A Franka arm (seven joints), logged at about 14 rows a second.
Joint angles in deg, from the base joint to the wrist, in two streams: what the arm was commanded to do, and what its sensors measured. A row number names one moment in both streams.
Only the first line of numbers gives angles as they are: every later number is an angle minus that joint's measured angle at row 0.
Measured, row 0:
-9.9 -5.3 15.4 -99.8 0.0 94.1 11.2
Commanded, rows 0 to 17:
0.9 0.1 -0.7 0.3 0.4 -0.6 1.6
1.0 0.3 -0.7 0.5 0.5 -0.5 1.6
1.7 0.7 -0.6 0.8 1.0 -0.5 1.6
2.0 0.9 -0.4 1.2 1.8 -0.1 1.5
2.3 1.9 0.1 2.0 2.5 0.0 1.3
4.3 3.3 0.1 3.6 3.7 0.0 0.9
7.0 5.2 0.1 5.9 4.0 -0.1 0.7
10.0 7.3 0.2 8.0 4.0 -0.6 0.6
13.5 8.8 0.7 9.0 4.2 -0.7 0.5
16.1 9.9 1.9 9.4 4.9 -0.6 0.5
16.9 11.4 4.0 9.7 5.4 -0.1 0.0
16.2 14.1 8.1 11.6 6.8 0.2 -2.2
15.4 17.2 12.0 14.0 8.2 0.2 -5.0
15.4 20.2 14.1 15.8 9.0 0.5 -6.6
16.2 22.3 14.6 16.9 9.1 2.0 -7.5
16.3 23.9 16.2 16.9 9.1 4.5 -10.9
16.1 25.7 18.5 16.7 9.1 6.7 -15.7
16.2 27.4 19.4 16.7 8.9 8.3 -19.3
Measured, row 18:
16.4 22.7 17.0 13.8 8.1 6.6 -12.3
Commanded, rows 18 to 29:
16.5 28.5 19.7 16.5 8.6 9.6 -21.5
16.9 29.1 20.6 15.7 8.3 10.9 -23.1
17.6 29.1 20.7 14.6 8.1 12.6 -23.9
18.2 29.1 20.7 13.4 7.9 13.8 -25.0
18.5 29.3 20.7 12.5 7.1 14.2 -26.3
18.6 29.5 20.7 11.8 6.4 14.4 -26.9
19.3 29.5 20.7 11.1 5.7 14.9 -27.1
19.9 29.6 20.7 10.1 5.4 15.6 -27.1
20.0 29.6 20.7 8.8 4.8 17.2 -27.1
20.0 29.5 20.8 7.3 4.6 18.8 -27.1
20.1 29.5 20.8 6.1 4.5 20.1 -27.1
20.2 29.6 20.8 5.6 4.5 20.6 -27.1
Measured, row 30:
20.1 29.7 20.7 7.5 5.3 18.3 -25.9
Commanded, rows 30 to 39:
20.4 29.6 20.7 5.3 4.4 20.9 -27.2
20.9 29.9 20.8 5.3 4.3 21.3 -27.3
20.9 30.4 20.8 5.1 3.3 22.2 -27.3
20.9 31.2 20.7 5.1 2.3 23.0 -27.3
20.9 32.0 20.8 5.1 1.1 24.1 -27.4
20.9 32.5 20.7 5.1 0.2 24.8 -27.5
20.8 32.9 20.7 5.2 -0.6 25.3 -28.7
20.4 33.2 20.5 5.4 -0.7 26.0 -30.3
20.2 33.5 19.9 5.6 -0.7 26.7 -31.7
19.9 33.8 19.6 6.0 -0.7 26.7 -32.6
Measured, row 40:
20.6 31.9 20.7 4.6 1.4 24.9 -29.7
